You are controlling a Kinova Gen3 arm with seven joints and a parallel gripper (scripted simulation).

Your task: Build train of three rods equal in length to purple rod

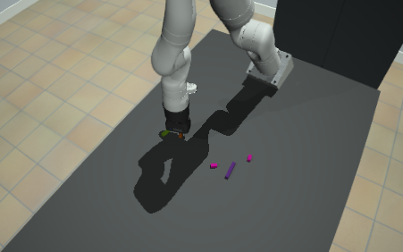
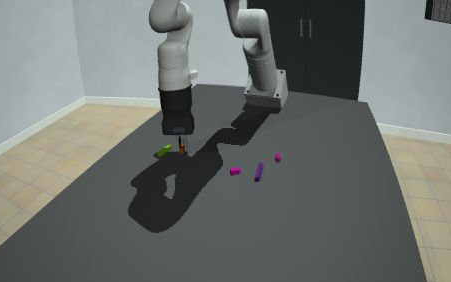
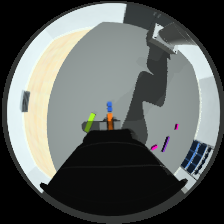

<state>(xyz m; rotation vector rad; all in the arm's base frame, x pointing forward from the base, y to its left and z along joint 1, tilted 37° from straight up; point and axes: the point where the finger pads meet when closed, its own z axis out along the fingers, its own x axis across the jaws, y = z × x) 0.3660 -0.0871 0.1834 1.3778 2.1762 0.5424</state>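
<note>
Now: the lime rod 2 cm ahead of my hand, 5 cm to the right of it and 2 cm below it. Also, from my hand: orange rod: 1 cm below; then purple rod: 1 cm ahead, 22 cm to the left, 2 cm below.
</note>
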